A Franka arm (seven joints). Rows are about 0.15 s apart.
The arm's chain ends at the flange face. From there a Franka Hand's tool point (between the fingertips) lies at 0.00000 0.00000 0.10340 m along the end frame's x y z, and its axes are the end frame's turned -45 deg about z.
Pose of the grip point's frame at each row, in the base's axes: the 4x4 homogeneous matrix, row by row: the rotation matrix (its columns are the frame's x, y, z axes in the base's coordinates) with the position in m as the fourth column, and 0 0 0 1 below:
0.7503 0.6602 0.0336 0.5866; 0.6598 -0.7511 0.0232 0.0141; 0.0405 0.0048 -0.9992 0.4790; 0 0 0 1
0.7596 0.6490 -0.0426 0.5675; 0.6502 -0.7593 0.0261 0.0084; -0.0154 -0.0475 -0.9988 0.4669; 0 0 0 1
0.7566 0.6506 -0.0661 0.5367; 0.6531 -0.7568 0.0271 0.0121; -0.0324 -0.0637 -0.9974 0.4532; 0 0 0 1
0.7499 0.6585 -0.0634 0.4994; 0.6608 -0.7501 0.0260 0.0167; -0.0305 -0.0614 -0.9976 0.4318; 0 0 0 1
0.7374 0.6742 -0.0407 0.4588; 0.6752 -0.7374 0.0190 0.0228; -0.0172 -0.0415 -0.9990 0.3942; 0 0 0 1
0.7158 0.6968 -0.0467 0.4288; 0.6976 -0.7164 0.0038 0.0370; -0.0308 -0.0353 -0.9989 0.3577; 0 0 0 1
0.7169 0.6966 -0.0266 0.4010; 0.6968 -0.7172 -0.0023 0.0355; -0.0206 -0.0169 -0.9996 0.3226; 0 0 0 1
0.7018 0.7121 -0.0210 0.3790; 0.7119 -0.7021 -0.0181 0.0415; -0.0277 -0.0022 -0.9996 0.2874; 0 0 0 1
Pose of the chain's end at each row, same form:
0.9974 -0.0637 0.0336 0.5831; -0.0646 -0.9977 0.0232 0.0117; 0.0320 -0.0252 -0.9992 0.5823; 0 0 0 1
0.9960 -0.0782 -0.0426 0.5719; -0.0771 -0.9967 0.0261 0.0057; -0.0445 -0.0227 -0.9988 0.5702; 0 0 0 1
0.9950 -0.0750 -0.0661 0.5435; -0.0733 -0.9969 0.0271 0.0093; -0.0680 -0.0221 -0.9974 0.5563; 0 0 0 1
0.9959 -0.0646 -0.0634 0.5060; -0.0631 -0.9977 0.0260 0.0140; -0.0650 -0.0218 -0.9976 0.5350; 0 0 0 1
0.9982 -0.0447 -0.0407 0.4630; -0.0440 -0.9989 0.0190 0.0208; -0.0415 -0.0172 -0.9990 0.4975; 0 0 0 1
0.9989 -0.0134 -0.0467 0.4336; -0.0133 -0.9998 0.0038 0.0366; -0.0467 -0.0032 -0.9989 0.4610; 0 0 0 1
0.9995 -0.0144 -0.0266 0.4038; -0.0144 -0.9998 -0.0023 0.0357; -0.0265 0.0026 -0.9996 0.4260; 0 0 0 1
0.9998 0.0073 -0.0210 0.3812; 0.0069 -0.9998 -0.0181 0.0434; -0.0211 0.0180 -0.9996 0.3908; 0 0 0 1

